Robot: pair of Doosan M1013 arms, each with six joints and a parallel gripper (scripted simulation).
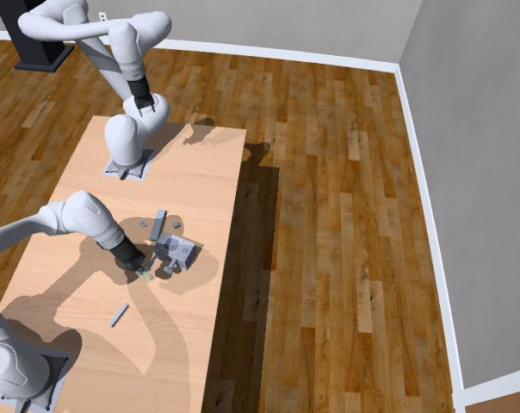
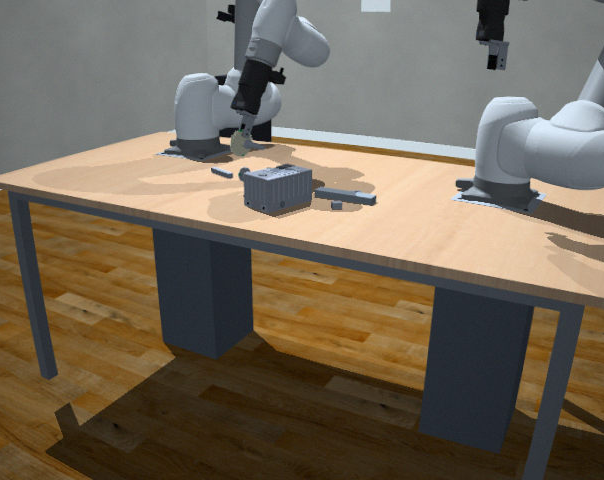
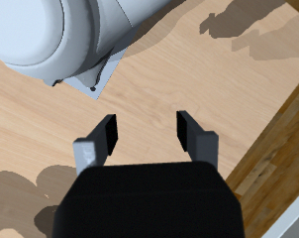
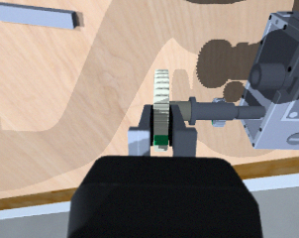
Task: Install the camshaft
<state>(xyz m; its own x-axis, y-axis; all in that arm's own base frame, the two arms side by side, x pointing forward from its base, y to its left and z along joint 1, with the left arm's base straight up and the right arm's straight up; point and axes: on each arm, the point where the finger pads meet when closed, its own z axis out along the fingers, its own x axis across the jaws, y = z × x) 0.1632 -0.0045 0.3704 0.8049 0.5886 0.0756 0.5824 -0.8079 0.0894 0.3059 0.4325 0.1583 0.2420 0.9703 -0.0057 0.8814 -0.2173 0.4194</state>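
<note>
Now: right hand 80 mm short of the small crank gear, 60 mm to the right of it and 100 mm above it. Round my right hand: small block 40 mm ahead, 300 mm to the left, 150 mm below; long grey bar 40 mm behind, 290 mm to the left, 150 mm below; small holed plate 110 mm behind, 290 mm to the left, 160 mm below.
</note>
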